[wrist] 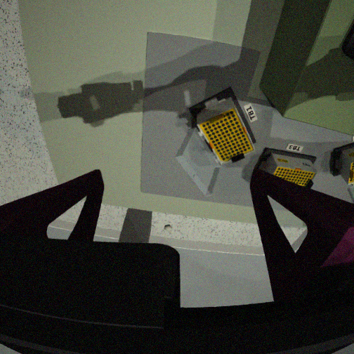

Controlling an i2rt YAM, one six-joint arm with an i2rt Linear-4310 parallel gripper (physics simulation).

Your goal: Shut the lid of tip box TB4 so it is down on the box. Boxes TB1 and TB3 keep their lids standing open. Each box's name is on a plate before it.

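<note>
Tip box TB1 [227,136], with a yellow perforated top, sits right of centre in the wrist view, its name plate [250,112] beside it. A pale, see-through lid [194,167] stands open at its lower left side. Tip box TB3 [295,176] is to its right, partly behind the right finger; its plate [294,147] reads TB3, and its lid is not clearly seen. Another yellow-topped box [342,159] is cut off by the right edge; its name cannot be read. My gripper [176,177] is wide open, with nothing between the fingers, high above the surface.
The boxes stand on a grey mat [162,145] on a pale green table top [90,150]. A large dark green block [292,50] stands at the upper right, behind the boxes. The arm's shadow falls across the mat and table top.
</note>
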